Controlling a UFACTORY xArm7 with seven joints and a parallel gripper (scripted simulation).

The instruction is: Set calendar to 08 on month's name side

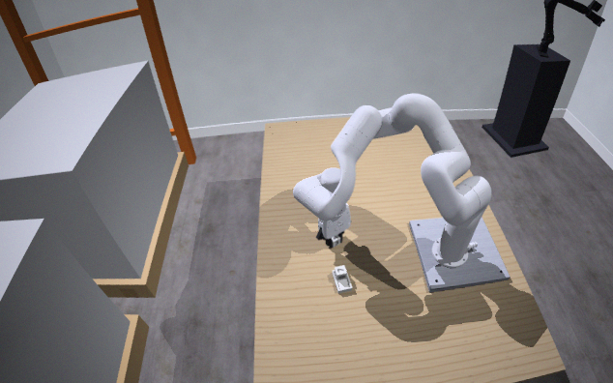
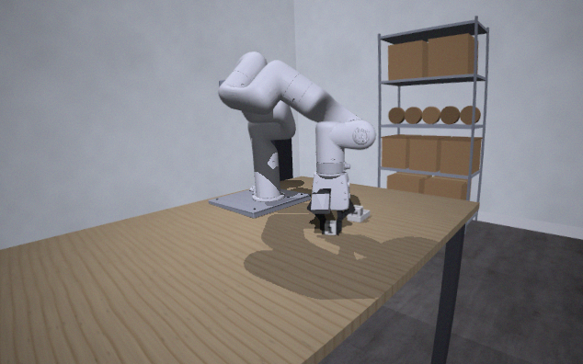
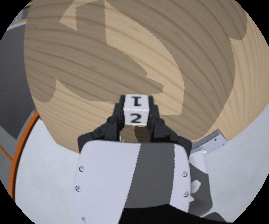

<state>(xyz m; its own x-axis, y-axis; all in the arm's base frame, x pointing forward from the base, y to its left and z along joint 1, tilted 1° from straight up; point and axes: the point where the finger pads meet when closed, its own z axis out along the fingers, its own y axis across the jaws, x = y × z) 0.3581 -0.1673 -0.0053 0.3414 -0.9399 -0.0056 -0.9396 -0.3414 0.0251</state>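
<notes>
The white digit cube is right at my hand. The rest, counted from my hand: white tray: 20 mm ahead, 160 mm to the left, 10 mm below.
</notes>
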